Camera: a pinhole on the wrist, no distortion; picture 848 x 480 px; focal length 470.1 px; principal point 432.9 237.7 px. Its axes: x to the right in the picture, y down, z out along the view. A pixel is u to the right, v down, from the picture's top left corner.
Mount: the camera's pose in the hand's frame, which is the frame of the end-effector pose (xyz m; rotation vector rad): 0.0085 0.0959 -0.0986 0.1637 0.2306 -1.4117
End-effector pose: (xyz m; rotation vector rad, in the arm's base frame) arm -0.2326 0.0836 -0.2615 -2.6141 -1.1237 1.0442
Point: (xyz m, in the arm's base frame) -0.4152 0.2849 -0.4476
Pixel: 684.8 343.0
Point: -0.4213 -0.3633 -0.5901
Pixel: 28.6 31.9
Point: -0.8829 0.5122 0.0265
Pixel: outside the picture
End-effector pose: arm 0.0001 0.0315 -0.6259 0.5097 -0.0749 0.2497
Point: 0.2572 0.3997 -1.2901
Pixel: behind the camera
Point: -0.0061 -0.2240 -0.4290
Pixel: 541.0 144.5
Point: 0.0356 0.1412 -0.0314
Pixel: 61.4 388.0
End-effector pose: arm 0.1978 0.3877 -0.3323 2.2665 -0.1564 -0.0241
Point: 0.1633 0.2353 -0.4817
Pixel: 461.7 161.3
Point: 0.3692 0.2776 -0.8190
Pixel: 672.0 303.0
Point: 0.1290 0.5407 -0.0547
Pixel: behind the camera
